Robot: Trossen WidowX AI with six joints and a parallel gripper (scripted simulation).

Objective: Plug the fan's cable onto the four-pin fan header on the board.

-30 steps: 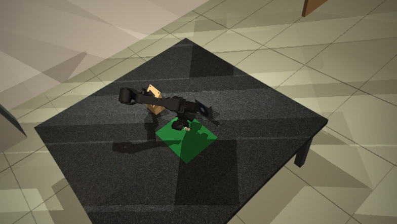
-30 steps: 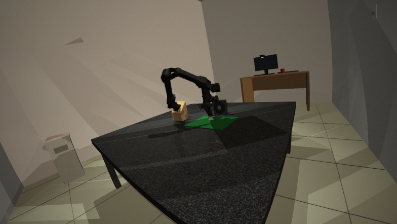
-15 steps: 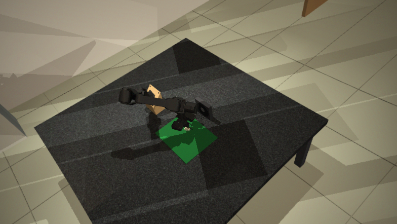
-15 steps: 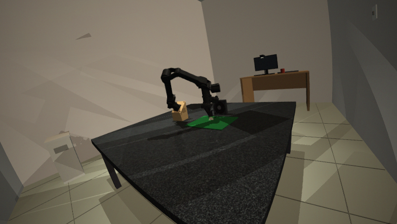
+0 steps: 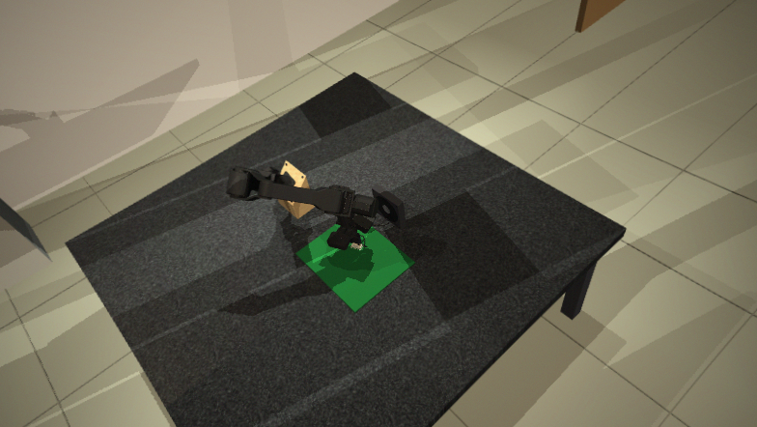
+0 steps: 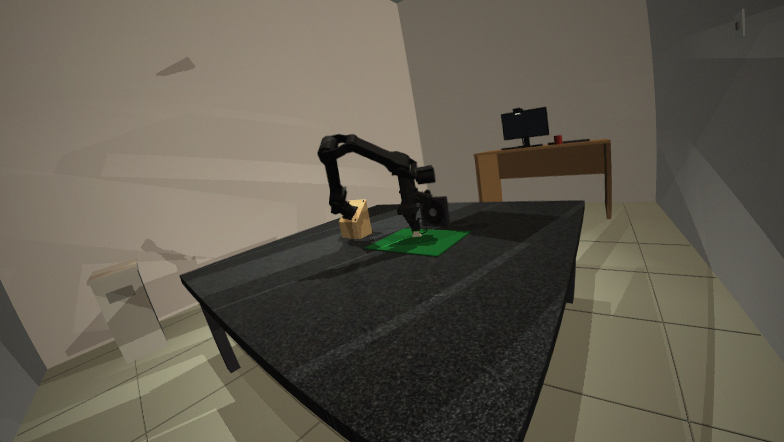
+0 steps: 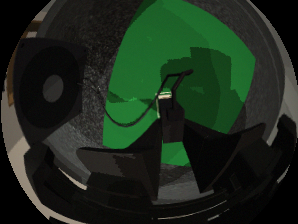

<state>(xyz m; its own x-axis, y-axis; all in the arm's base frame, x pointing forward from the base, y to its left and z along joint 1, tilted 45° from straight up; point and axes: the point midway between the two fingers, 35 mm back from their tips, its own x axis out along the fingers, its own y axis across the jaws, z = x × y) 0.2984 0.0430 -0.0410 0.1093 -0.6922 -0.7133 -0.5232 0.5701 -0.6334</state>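
Now: the green board 40 mm ahead of my gripper tip, 30 mm to the right of it and 50 mm below it. Round my gripper tip: dark fan plug (10 mm ahead, 10 mm above); black fan (10 mm behind, 150 mm to the left, 20 mm above).
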